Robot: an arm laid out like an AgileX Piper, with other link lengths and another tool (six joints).
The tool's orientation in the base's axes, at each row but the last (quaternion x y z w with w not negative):
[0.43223, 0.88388, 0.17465, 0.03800]
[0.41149, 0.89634, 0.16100, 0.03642]
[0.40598, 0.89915, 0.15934, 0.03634]
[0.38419, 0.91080, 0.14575, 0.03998]
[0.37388, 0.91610, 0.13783, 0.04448]
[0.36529, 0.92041, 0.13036, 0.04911]
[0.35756, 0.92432, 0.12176, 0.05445]
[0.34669, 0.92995, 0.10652, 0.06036]
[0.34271, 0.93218, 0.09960, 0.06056]
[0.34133, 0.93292, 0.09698, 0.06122]
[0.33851, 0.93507, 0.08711, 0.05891]
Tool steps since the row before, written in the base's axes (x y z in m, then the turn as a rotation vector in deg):
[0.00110, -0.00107, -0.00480, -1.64, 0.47, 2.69]
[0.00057, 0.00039, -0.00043, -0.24, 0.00, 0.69]
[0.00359, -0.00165, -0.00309, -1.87, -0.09, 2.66]
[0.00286, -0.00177, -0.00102, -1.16, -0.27, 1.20]
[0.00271, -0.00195, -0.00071, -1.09, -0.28, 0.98]
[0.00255, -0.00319, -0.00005, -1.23, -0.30, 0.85]
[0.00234, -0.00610, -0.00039, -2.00, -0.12, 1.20]
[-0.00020, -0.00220, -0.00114, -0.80, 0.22, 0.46]
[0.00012, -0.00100, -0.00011, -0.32, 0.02, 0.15]
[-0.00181, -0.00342, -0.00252, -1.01, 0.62, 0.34]
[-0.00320, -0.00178, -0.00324, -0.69, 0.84, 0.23]
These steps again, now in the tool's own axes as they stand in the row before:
[-0.00192, -0.00142, 0.00444, 1.61, -0.05, -2.75]
[-0.00011, 0.00051, 0.00062, 0.20, 0.05, -0.70]
[-0.00382, 0.00058, 0.00320, 1.35, -0.56, -2.91]
[-0.00331, 0.00049, 0.00109, 0.67, -0.62, -1.42]
[-0.00332, 0.00029, 0.00075, 0.61, -0.64, -1.20]
[-0.00404, -0.00056, -0.00013, 0.69, -0.79, -1.11]
[-0.00584, -0.00295, -0.00032, 1.38, -1.06, -1.56]
[-0.00125, -0.00202, 0.00072, 0.73, -0.23, -0.56]
[-0.00074, -0.00070, -0.00002, 0.25, -0.15, -0.20]
[-0.00072, -0.00425, 0.00165, 1.15, -0.09, -0.43]
[0.00147, -0.00400, 0.00241, 1.06, 0.25, -0.24]

